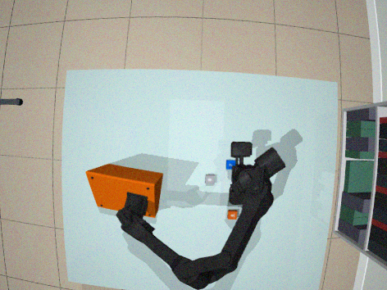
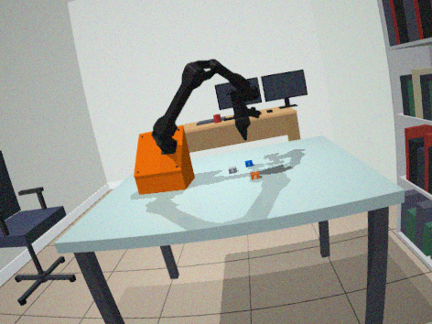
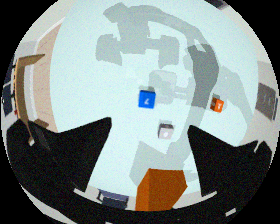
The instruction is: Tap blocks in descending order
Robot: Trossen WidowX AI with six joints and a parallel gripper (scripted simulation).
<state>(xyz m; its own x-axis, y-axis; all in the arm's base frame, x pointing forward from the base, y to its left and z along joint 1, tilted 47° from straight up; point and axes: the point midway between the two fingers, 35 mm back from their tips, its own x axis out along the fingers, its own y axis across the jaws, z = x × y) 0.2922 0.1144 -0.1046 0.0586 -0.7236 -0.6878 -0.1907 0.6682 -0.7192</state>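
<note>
Now: the blue block 110 mm below my gripper tip. Also, from my gripper tip: grey block 110 mm below, 70 mm behind, 60 mm to the right; orange block 180 mm to the right, 110 mm below, 50 mm ahead.
</note>
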